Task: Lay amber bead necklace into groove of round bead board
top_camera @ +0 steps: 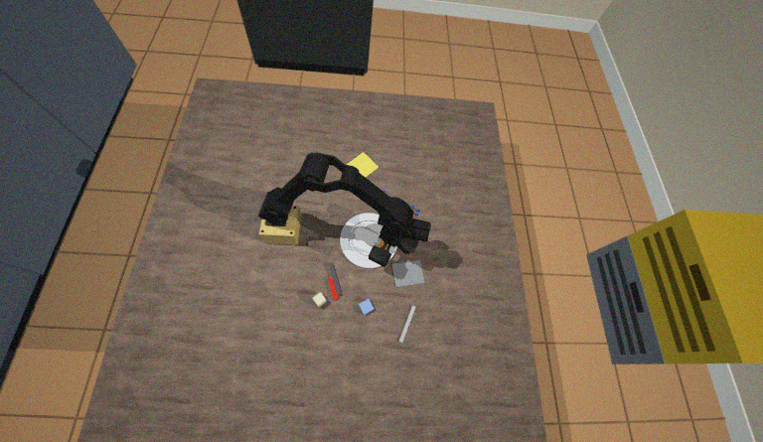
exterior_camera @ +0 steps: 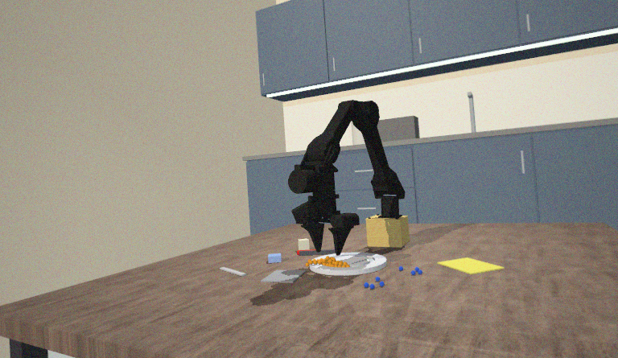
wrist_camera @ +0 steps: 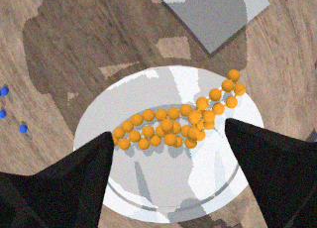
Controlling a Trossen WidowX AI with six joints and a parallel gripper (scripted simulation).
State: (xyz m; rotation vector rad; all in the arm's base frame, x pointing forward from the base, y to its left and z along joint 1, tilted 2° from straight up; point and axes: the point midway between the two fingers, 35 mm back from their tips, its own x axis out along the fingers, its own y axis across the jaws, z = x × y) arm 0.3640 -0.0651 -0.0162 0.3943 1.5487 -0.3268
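My gripper tip is now 80 mm short of the grey square tile, 90 mm to the left of it and 40 mm above it. From my gripper tip the other things lie so: red stick: 170 mm behind, 130 mm to the right, 40 mm below; then white stick: 70 mm ahead, 250 mm to the right, 40 mm below; then light blue cube: 60 mm behind, 200 mm to the right, 30 mm below.
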